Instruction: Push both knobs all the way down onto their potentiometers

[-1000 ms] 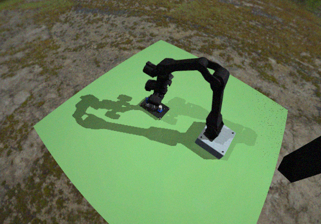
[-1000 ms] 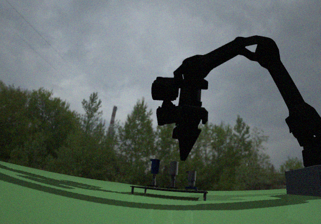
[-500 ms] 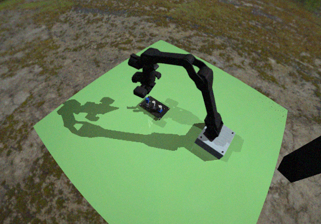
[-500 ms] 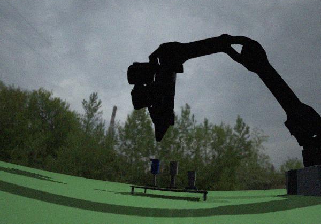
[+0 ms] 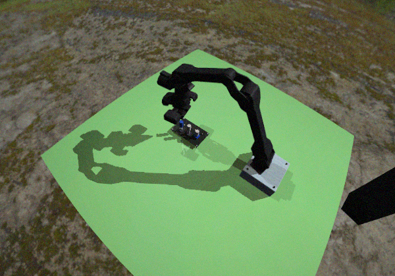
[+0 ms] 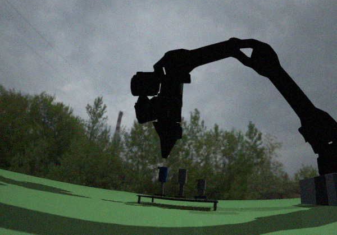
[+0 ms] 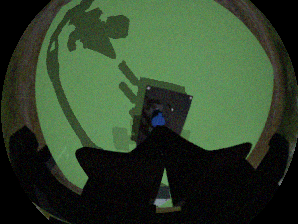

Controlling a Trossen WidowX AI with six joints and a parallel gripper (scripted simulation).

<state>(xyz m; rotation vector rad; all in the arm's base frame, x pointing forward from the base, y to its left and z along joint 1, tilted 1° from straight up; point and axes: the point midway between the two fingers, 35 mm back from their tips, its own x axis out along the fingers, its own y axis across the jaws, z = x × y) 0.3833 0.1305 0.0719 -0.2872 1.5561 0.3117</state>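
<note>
The blue knob lies 4 cm below my gripper tip. Also, from my gripper tip: grey knob 7 cm behind, 6 cm below, 4 cm to the right.
</note>
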